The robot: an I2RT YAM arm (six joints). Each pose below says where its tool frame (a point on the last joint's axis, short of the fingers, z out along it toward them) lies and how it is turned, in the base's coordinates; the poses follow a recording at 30 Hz.
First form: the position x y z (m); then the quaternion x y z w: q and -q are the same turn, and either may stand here.
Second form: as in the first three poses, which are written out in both.
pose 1, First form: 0.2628, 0.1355, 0.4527, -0.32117, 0.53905, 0.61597, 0.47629
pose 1, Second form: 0.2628, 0.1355, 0.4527; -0.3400, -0.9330, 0.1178; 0.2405, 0.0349, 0.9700; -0.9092, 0.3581, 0.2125
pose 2, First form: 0.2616, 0.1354, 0.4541, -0.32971, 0.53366, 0.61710, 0.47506
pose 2, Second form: 0.2616, 0.1354, 0.4541; -0.3312, -0.9382, 0.1001; 0.2344, 0.0210, 0.9719; -0.9140, 0.3454, 0.2130
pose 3, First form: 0.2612, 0.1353, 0.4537, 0.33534, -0.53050, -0.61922, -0.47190
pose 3, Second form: 0.2612, 0.1353, 0.4537; -0.3297, -0.9402, 0.0854; 0.2286, 0.0082, 0.9735; -0.9160, 0.3405, 0.2122
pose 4, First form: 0.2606, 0.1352, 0.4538, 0.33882, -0.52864, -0.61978, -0.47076
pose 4, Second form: 0.2606, 0.1352, 0.4538; -0.3272, -0.9418, 0.0777; 0.2253, 0.0021, 0.9743; -0.9177, 0.3363, 0.2115
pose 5, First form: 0.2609, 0.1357, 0.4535, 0.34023, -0.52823, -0.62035, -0.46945
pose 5, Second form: 0.2609, 0.1357, 0.4535; -0.3277, -0.9419, 0.0738; 0.2230, -0.0012, 0.9748; -0.9181, 0.3359, 0.2104
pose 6, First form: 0.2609, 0.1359, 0.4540, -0.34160, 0.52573, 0.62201, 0.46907
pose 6, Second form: 0.2609, 0.1359, 0.4540; -0.3266, -0.9427, 0.0683; 0.2244, -0.0072, 0.9745; -0.9182, 0.3335, 0.2138
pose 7, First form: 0.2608, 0.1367, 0.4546, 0.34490, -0.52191, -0.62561, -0.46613
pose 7, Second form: 0.2608, 0.1367, 0.4546; -0.3275, -0.9432, 0.0550; 0.2232, -0.0207, 0.9745; -0.9181, 0.3315, 0.2173
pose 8, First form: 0.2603, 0.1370, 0.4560, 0.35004, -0.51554, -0.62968, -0.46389
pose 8, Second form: 0.2603, 0.1370, 0.4560; -0.3246, -0.9451, 0.0375; 0.2233, -0.0380, 0.9740; -0.9191, 0.3245, 0.2234
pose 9, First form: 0.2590, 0.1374, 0.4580, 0.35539, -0.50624, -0.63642, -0.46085
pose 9, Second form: 0.2590, 0.1374, 0.4580; -0.3226, -0.9464, 0.0142; 0.2268, -0.0627, 0.9719; -0.9190, 0.3168, 0.2348
